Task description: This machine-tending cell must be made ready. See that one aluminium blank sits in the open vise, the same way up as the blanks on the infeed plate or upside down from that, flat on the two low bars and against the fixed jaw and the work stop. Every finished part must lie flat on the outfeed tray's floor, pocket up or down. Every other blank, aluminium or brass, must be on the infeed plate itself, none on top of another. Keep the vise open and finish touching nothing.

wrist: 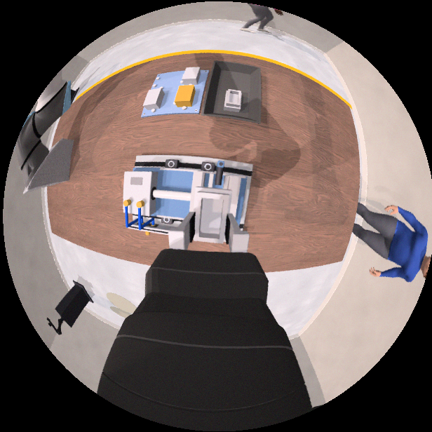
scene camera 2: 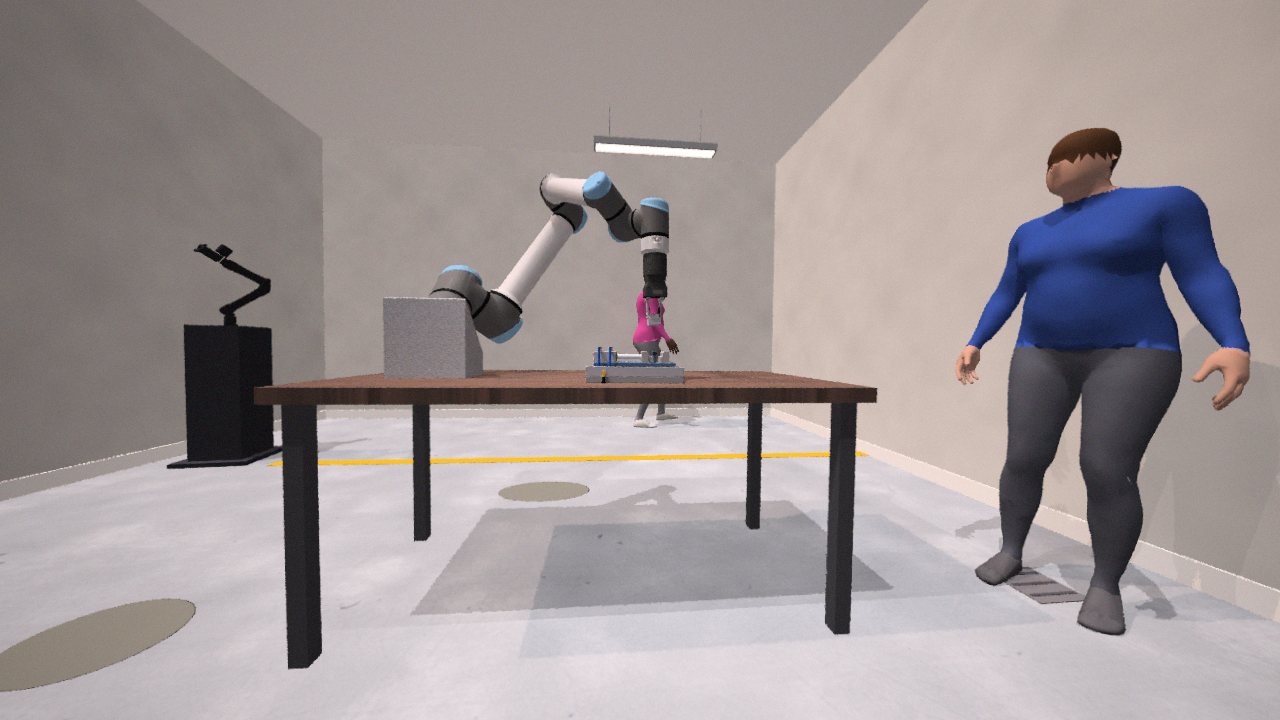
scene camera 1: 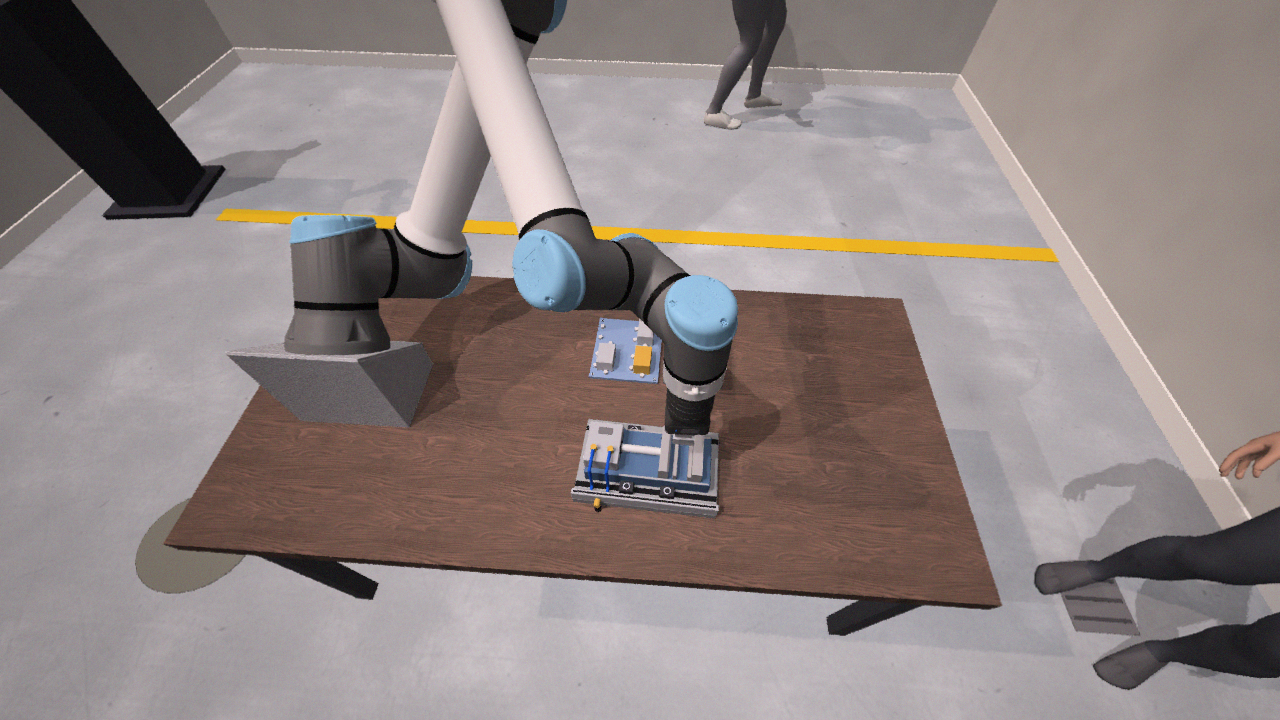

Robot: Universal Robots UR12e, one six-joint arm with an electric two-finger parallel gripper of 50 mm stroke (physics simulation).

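Where they show: gripper, between the fingertips: (scene camera 2: 653,318) (scene camera 1: 683,428); arm's base, origin of its link: (scene camera 2: 442,322) (scene camera 1: 340,348).
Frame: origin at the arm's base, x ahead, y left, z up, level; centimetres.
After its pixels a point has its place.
Note:
My gripper (scene camera 1: 687,437) @[x 70.1, y -23.7, z 1.7 cm] (scene camera 2: 654,319) @[x 70.1, y -23.7, z 1.7 cm] (wrist: 210,221) is shut on a grey finished part (wrist: 212,216), pocket up, raised above the vise (scene camera 1: 639,466) @[x 61.9, y -24.5, z -12.8 cm] (scene camera 2: 633,375) @[x 61.9, y -31.6, z -16.5 cm] (wrist: 175,179). The vise jaws stand apart; the held part hides some of the gap in the wrist view. The work stop (wrist: 220,173) is a dark cylinder with a blue end. Two aluminium blanks, one at the front left (scene camera 1: 605,355) @[x 55.3, y 5.7, z -14.4 cm] (wrist: 153,98) and one at the back right (scene camera 1: 644,334) @[x 65.3, y 11.8, z -14.4 cm] (wrist: 191,75), and a brass blank (scene camera 1: 642,359) @[x 64.3, y 4.0, z -14.4 cm] (wrist: 185,95) rest apart on the blue infeed plate (scene camera 1: 623,372) @[x 59.5, y 2.8, z -17.9 cm] (wrist: 168,80). Another finished part (wrist: 233,99) lies pocket up in the dark outfeed tray (wrist: 246,76).
The tray stands right beside the infeed plate, beyond the vise in the wrist view. Blue hoses (scene camera 1: 590,470) @[x 52.1, y -26.9, z -8.0 cm] (wrist: 139,217) stand up at the vise's left end. The grey arm pedestal (scene camera 1: 340,387) @[x 1.3, y -8.3, z -2.5 cm] (scene camera 2: 427,338) @[x -2.5, y -7.8, z -5.7 cm] stands at the table's left. People stand beyond the table.

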